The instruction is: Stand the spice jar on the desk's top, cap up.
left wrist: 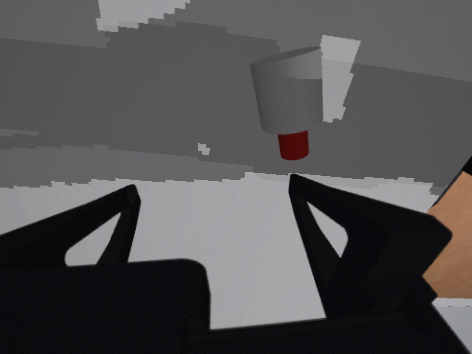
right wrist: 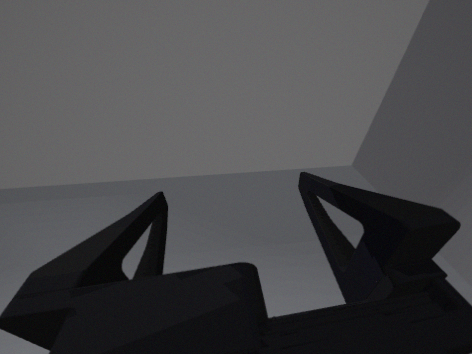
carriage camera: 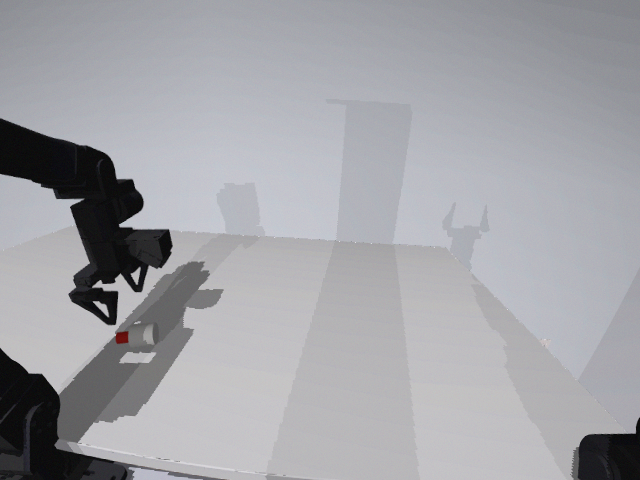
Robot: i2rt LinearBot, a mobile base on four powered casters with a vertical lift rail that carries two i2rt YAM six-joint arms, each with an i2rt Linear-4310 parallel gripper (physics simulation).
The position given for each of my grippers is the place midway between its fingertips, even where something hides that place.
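The carriage camera shows my left gripper (carriage camera: 126, 307), a spice jar (carriage camera: 139, 335) and a white desk (carriage camera: 272, 351). In the left wrist view I find the gripper (left wrist: 214, 187), the jar (left wrist: 288, 86) and the desk (left wrist: 166, 102) again. The right wrist view shows my right gripper (right wrist: 233, 188); the spice jar is out of frame in the right wrist view.
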